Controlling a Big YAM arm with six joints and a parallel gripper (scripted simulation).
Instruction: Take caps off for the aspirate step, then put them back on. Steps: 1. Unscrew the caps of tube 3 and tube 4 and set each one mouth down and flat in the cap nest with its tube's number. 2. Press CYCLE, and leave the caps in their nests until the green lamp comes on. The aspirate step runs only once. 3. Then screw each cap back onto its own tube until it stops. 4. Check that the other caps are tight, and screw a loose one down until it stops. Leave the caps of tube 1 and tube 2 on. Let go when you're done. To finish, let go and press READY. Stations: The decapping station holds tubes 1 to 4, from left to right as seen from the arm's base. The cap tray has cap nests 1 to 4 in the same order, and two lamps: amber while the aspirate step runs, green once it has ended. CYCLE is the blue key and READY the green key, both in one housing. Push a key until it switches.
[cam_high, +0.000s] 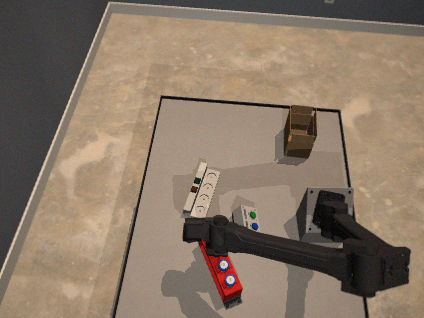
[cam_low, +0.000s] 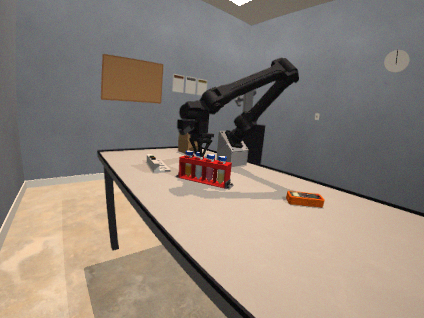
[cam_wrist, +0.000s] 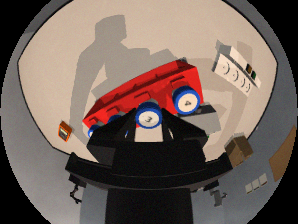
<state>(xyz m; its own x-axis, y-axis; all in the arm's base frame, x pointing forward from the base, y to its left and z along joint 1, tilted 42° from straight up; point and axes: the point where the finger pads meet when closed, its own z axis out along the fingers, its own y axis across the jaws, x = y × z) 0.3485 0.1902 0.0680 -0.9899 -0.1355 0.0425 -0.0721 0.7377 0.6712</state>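
Now: the blue tube cap 2 cm ahead of my hand and 4 cm to the right of it. From my hand the other things lie so: green key: 11 cm behind, 17 cm to the right, 5 cm below; then key housing: 10 cm behind, 15 cm to the right, 6 cm below; then blue key: 12 cm behind, 13 cm to the right, 5 cm below.
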